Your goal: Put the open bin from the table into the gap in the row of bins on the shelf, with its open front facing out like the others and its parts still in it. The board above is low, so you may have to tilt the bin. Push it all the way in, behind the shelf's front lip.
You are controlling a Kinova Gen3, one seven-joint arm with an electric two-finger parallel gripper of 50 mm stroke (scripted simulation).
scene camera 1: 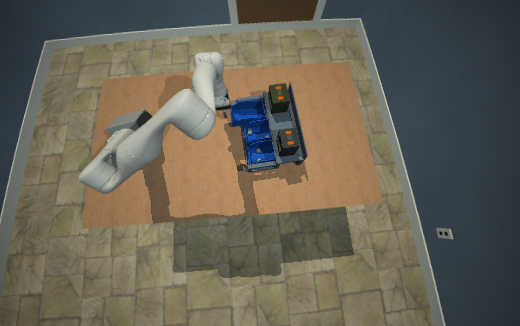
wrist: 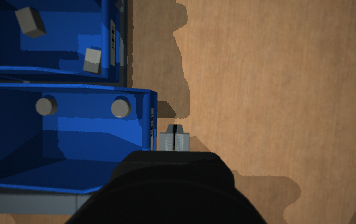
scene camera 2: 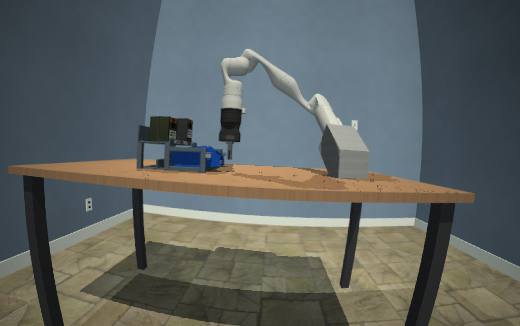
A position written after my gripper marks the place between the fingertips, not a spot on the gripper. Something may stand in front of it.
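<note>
My gripper is visible at (scene camera 2: pixel 229 159) and also at (wrist: pixel 175 133). A blue bin (scene camera 1: pixel 244 110) is visible to me as well.
</note>
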